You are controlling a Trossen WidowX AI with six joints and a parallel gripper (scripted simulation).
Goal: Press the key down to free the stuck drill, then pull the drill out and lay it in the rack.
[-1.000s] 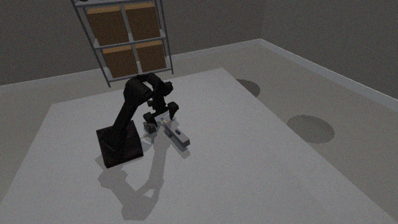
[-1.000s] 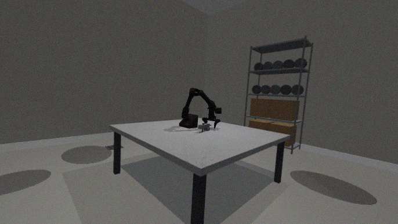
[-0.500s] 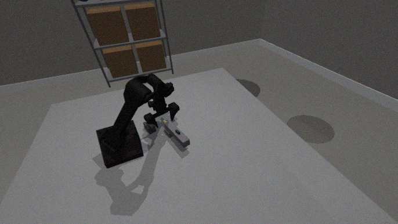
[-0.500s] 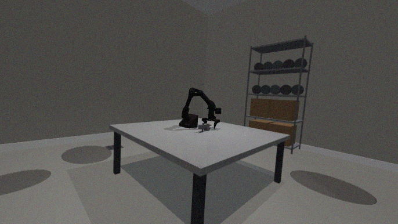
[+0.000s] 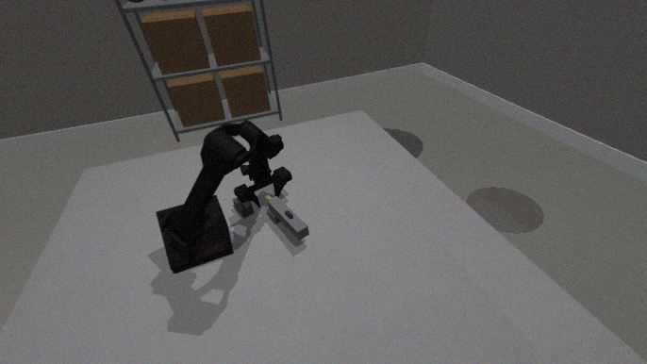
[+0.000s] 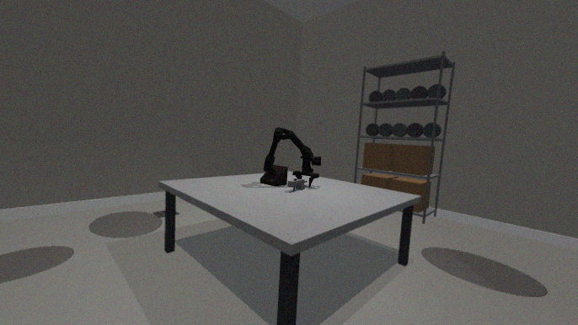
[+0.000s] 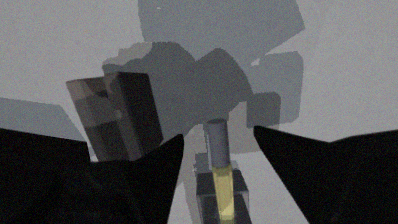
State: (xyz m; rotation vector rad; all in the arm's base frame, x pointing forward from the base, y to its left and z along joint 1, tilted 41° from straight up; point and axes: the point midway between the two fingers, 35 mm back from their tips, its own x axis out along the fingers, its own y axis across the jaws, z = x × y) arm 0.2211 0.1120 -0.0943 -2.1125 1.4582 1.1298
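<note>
Right now my gripper tip is 40 mm to the left of the drill, 40 mm below it and 10 mm short of it. Also, from my gripper tip: grey holder block: 120 mm to the right, 60 mm ahead, 30 mm above; rack: 80 mm behind, 10 mm to the right, 10 mm above; blue key: 150 mm to the right, 70 mm ahead, 40 mm above.
</note>
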